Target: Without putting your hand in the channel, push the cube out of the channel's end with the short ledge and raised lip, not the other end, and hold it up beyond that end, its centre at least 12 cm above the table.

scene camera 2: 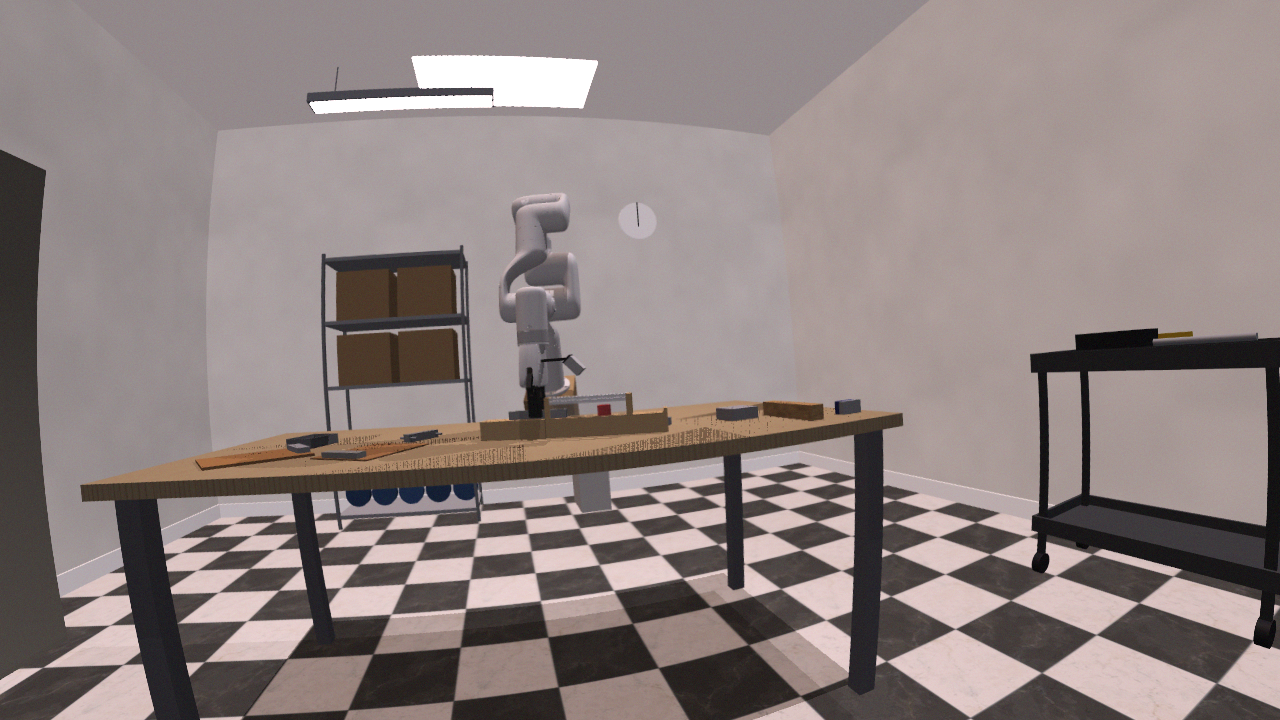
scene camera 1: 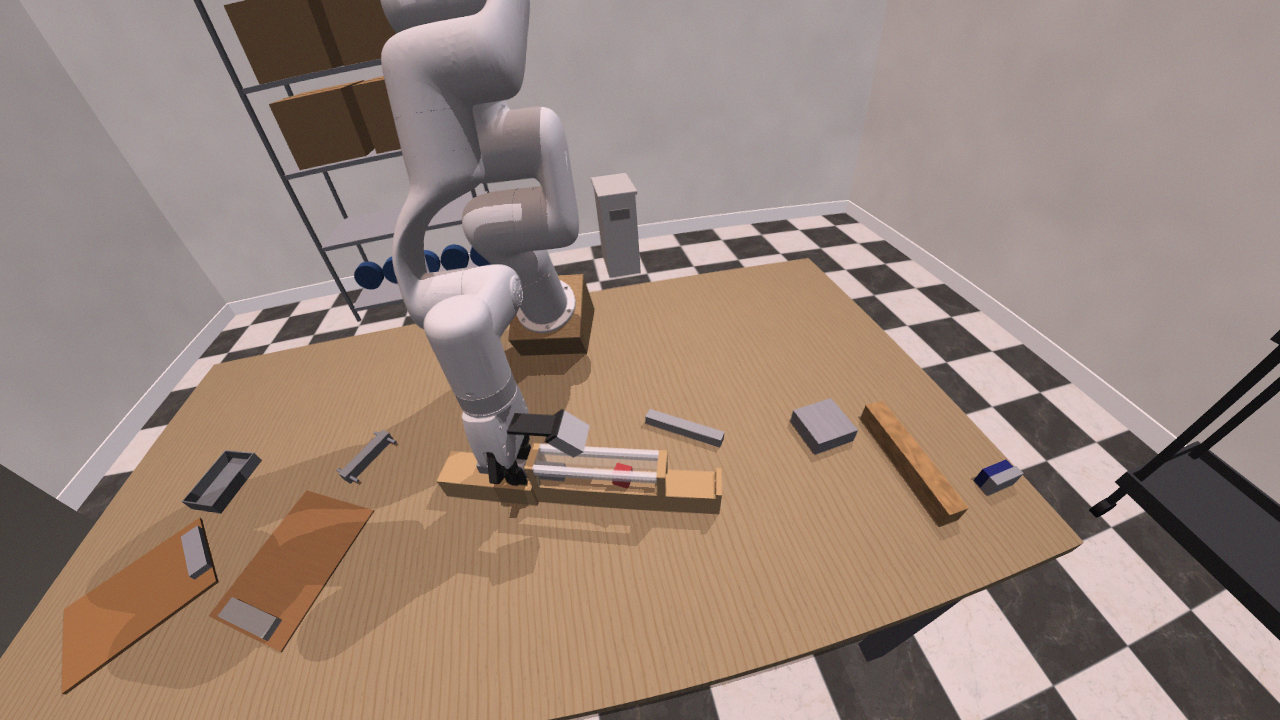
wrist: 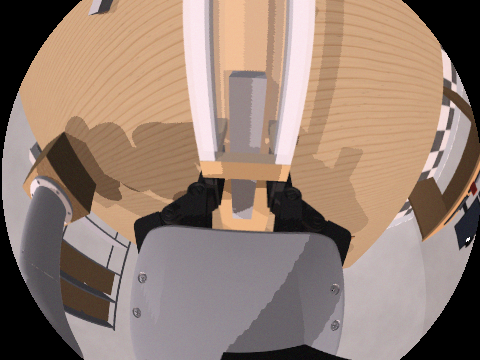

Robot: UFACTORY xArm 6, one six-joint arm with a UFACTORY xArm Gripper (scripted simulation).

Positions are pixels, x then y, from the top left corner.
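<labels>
Scene camera 2: my gripper, a wooden beam. Scene camera 1: my gripper, the wooden beam. My gripper in the wrist view (246, 158). The wooden beam out of frame in the wrist view. My gripper: (scene camera 2: 531, 382) and (scene camera 1: 497, 472), same spot. The wooden beam: (scene camera 1: 921, 488) and (scene camera 2: 797, 410), same spot.
</labels>
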